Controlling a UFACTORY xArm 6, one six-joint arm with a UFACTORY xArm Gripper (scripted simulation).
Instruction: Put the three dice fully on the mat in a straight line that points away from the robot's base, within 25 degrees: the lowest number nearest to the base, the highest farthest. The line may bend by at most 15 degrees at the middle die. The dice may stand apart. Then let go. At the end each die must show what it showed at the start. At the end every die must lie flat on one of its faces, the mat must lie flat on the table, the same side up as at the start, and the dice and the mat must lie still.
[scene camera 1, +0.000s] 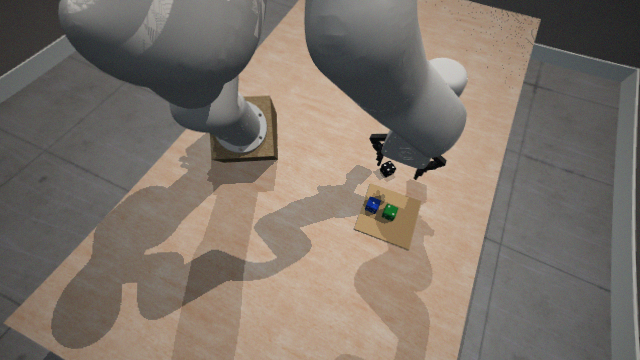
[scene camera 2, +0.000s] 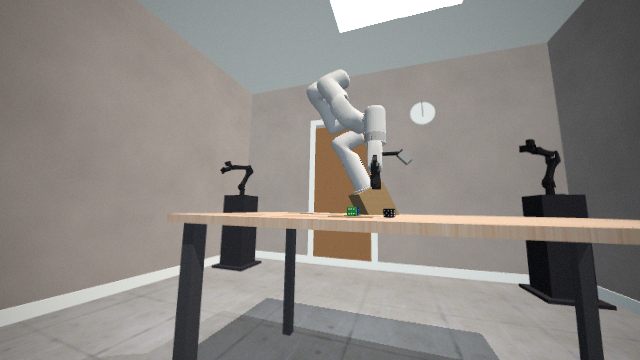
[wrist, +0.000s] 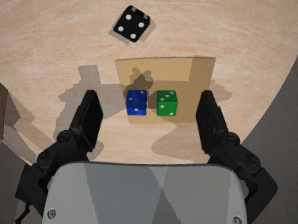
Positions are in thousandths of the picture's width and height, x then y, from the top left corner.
Labels:
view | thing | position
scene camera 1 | my gripper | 621, 468
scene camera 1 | mat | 624, 646
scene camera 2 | my gripper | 587, 524
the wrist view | my gripper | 498, 458
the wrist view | black die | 441, 123
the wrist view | mat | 636, 342

